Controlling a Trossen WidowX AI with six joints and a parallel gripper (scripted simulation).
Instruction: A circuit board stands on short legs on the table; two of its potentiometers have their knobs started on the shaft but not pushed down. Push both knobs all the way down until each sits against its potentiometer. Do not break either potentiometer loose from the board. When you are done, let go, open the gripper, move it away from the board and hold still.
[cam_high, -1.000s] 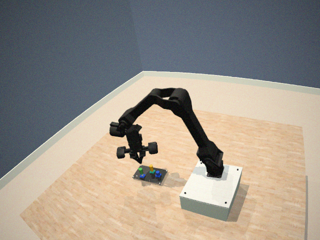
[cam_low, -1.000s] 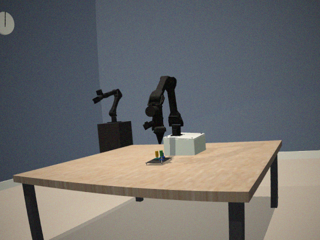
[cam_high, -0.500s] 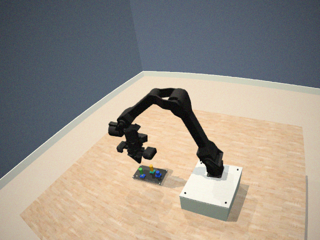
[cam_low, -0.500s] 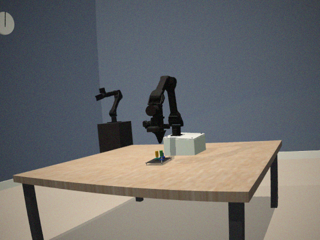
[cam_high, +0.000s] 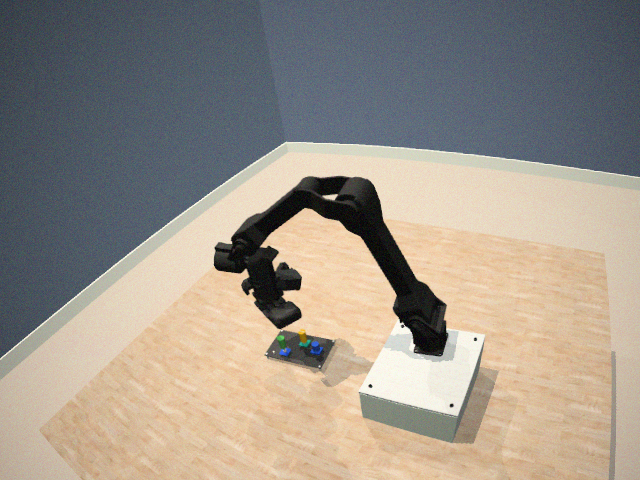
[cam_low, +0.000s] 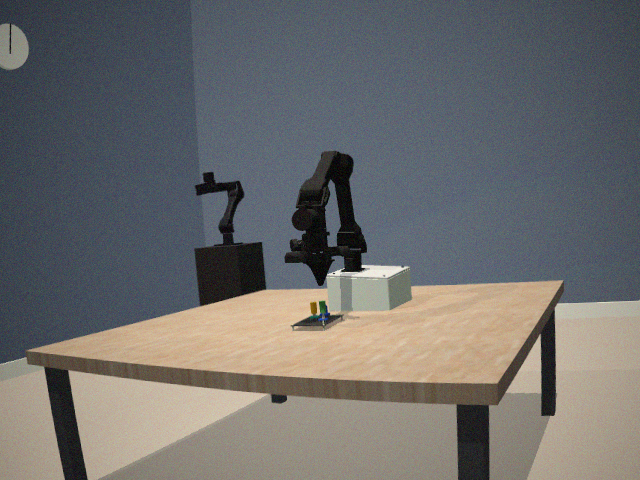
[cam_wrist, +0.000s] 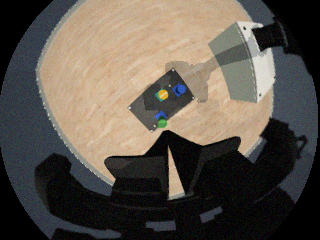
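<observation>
Now: the green knob 6 cm below my gripper tip. The rest, counted from my gripper tip: orange knob 3 cm behind, 4 cm to the right, 6 cm below.
</observation>
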